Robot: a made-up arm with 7 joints.
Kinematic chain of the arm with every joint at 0, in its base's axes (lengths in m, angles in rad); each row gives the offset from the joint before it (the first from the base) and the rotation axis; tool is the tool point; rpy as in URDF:
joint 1: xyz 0 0 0.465 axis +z
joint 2: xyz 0 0 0 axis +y
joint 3: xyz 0 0 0.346 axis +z
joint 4: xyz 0.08 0 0 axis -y
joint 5: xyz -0.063 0 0.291 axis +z
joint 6: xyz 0 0 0 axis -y
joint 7: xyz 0.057 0 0 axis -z
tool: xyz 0 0 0 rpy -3.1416 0 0
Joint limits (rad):
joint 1: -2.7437..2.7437
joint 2: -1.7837..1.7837
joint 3: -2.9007..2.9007
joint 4: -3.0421..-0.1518
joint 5: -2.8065..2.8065
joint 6: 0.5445..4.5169
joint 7: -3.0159..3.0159
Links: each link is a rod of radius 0.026 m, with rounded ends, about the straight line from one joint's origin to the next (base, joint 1, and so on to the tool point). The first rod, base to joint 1, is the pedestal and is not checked.
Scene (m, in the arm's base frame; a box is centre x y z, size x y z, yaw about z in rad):
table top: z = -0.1
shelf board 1: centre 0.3 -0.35 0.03 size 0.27 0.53 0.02 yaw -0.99
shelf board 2: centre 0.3 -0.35 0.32 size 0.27 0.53 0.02 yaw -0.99
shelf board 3: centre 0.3 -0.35 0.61 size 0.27 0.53 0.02 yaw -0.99
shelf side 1: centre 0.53 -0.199 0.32 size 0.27 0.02 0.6 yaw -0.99
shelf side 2: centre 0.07 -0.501 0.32 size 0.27 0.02 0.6 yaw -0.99
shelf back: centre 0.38 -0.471 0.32 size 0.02 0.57 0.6 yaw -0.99
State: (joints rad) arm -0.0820 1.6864 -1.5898 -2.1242 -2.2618 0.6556 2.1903
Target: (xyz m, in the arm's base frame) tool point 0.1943 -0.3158 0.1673
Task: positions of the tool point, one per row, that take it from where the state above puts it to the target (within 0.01 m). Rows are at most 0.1 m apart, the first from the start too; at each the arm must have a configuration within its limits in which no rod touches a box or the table.
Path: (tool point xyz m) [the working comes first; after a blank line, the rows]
Joints at the target: 0.0229 1.7837 -0.8270 -2.1434 -2.3157 0.7122 2.1903
Straight joint move there: touches shelf board 2.

1: 0.1677 -0.3627 0.4738
2: 0.1185 -0.2883 0.4737
3: 0.0769 -0.2031 0.4781
4: 0.0891 -0.2374 0.4131
5: 0.0990 -0.2503 0.3343
6: 0.1079 -0.2378 0.2494
7: 0.1175 -0.1988 0.1673
8: 0.1553 -0.2576 0.1606
9: 0.1943 -0.3158 0.1673

